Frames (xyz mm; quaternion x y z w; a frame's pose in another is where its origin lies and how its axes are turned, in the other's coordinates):
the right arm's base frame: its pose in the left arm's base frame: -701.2 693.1 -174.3 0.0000 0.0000 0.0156 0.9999
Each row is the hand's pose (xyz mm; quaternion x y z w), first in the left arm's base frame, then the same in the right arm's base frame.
Working: the left arm's base frame: its pose in the right arm's base frame: 679.2 -714.6 174.3 0.0000 0.0000 -0.0156 0.9999

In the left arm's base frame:
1: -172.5 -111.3 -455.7 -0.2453 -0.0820 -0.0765 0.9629
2: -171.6 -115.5 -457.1 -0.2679 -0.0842 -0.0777 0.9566
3: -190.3 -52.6 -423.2 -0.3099 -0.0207 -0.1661 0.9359
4: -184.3 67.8 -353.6 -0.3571 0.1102 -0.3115 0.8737
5: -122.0 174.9 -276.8 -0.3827 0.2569 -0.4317 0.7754
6: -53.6 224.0 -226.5 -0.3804 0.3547 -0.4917 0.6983
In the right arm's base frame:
1: 503.3 -820.5 -281.4 -0.2466 -0.0782 -0.0915 0.9616
2: 504.1 -824.7 -282.8 -0.2692 -0.0800 -0.0926 0.9553
3: 487.4 -761.3 -248.9 -0.3102 -0.0159 -0.1807 0.9332
4: 497.1 -641.1 -179.3 -0.3553 0.1158 -0.3251 0.8687
5: 562.8 -536.0 -102.5 -0.3786 0.2628 -0.4437 0.7685
6: 632.7 -489.1 -52.2 -0.3748 0.3606 -0.5026 0.6906

